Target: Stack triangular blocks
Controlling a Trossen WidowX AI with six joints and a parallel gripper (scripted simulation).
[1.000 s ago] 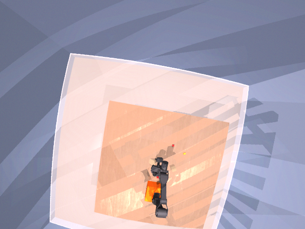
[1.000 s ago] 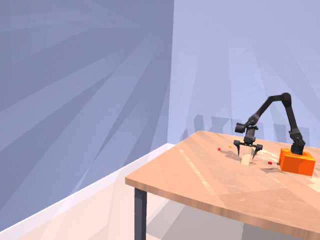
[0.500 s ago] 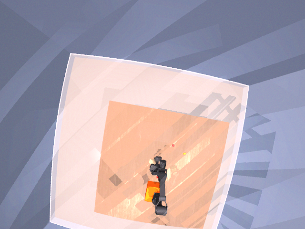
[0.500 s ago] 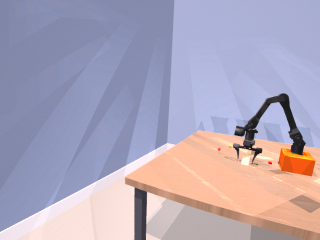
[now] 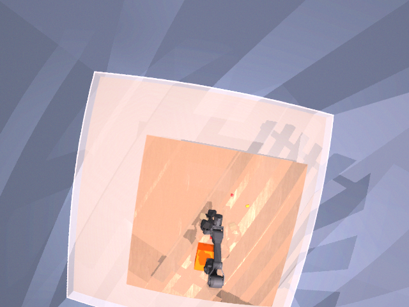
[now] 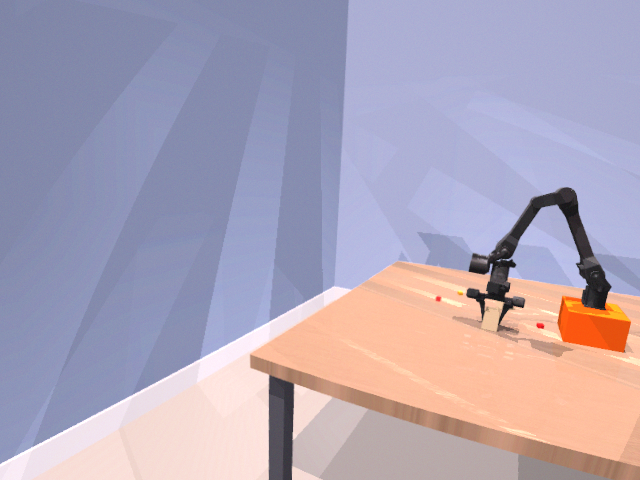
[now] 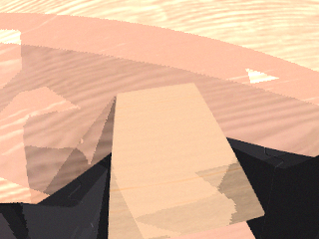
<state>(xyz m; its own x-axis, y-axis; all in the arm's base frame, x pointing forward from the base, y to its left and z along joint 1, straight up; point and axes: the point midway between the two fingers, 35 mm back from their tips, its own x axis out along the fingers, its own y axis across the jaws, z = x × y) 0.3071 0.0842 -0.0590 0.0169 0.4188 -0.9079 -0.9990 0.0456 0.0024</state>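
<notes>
The tan triangular block is 1 cm to the right of my gripper tip and 1 cm above it. Round my gripper tip: small orange cube 14 cm ahead, 31 cm to the right, 1 cm below.
</notes>
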